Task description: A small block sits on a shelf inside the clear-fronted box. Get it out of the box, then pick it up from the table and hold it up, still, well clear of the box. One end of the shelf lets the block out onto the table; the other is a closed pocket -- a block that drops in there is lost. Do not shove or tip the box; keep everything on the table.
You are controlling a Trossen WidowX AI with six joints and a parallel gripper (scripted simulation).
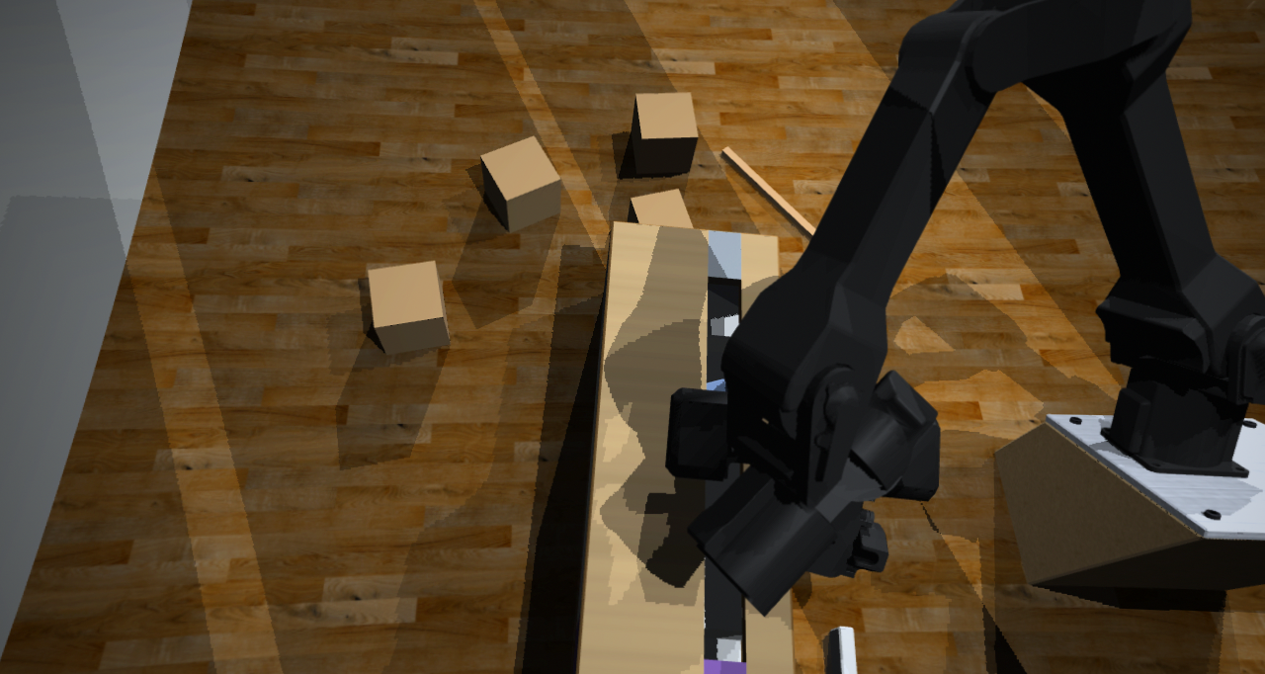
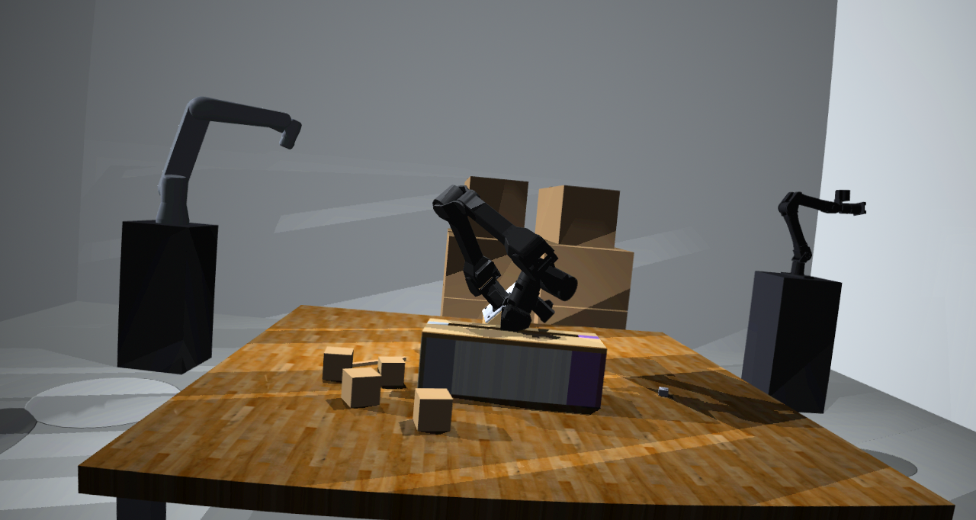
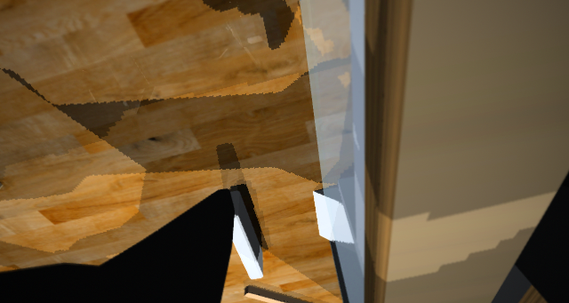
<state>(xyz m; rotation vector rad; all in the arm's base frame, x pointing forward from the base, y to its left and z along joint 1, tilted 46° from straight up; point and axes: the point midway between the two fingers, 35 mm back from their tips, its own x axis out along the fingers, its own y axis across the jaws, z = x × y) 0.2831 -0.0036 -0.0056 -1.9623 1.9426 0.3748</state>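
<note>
Now: the small blue block 5 cm ahead of my gripper tip and 2 cm to the right of it. Also, from my gripper tip: long box: 4 cm ahead, 2 cm to the left, 2 cm below; then thin wooden stick: 4 cm behind, 29 cm to the right, 8 cm below; then small grey piece: 2 cm ahead, 39 cm to the left, 8 cm below.
</note>
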